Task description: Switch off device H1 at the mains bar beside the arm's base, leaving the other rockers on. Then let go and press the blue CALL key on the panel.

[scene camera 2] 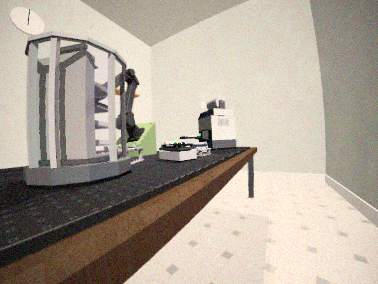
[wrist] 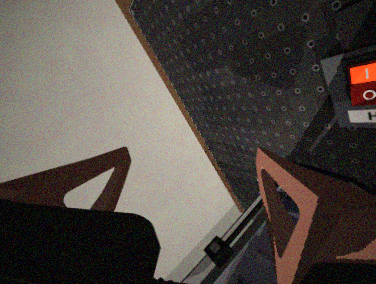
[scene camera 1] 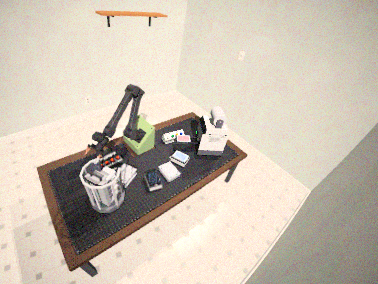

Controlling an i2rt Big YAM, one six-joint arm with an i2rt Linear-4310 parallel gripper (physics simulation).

The gripper is open, with nothing in its grasp. Also in view: a carousel rack.
